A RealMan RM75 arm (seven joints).
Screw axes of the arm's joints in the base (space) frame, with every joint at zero. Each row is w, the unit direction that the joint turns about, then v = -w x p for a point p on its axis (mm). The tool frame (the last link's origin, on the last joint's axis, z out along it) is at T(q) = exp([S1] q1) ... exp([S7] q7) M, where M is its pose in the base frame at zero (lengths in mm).
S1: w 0 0 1 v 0 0 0
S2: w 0 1 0 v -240.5 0 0
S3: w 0 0 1 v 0 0 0
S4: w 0 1 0 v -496.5 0 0
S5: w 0 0 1 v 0 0 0
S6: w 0 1 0 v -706.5 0 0
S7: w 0 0 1 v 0 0 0
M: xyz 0 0 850.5 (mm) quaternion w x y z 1 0 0 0
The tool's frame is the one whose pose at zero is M.
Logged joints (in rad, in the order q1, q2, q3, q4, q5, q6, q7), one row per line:
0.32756 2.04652 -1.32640 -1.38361 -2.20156 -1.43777 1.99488
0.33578 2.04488 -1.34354 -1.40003 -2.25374 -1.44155 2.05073
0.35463 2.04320 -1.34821 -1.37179 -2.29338 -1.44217 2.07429
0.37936 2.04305 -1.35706 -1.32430 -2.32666 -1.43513 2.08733
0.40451 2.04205 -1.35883 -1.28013 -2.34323 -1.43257 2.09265
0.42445 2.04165 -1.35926 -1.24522 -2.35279 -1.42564 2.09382
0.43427 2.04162 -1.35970 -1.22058 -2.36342 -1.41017 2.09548
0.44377 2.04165 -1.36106 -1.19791 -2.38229 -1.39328 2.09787
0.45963 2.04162 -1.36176 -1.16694 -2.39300 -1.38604 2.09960
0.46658 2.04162 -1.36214 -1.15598 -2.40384 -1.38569 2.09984
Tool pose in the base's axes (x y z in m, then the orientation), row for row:
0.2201 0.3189 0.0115 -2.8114 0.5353 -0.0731
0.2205 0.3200 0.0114 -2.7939 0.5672 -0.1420
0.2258 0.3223 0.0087 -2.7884 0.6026 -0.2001
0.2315 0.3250 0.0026 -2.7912 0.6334 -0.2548
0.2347 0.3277 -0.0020 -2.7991 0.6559 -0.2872
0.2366 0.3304 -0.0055 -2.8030 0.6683 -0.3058
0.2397 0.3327 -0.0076 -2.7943 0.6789 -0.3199
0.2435 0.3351 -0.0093 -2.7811 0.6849 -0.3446
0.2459 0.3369 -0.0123 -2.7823 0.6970 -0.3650
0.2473 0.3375 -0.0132 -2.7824 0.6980 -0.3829
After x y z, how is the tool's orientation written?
As a rotation vector, in radians.
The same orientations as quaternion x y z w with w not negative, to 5 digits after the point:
-0.97251 0.18517 -0.02529 0.13892
-0.96872 0.19666 -0.04924 0.14309
-0.96538 0.20863 -0.06928 0.14044
-0.96265 0.21845 -0.08788 0.13365
-0.96110 0.22521 -0.09861 0.12585
-0.96012 0.22892 -0.10475 0.12162
-0.95834 0.23284 -0.10971 0.12381
-0.95610 0.23546 -0.11847 0.12802
-0.95475 0.23918 -0.12525 0.12477
-0.95406 0.23934 -0.13129 0.12345

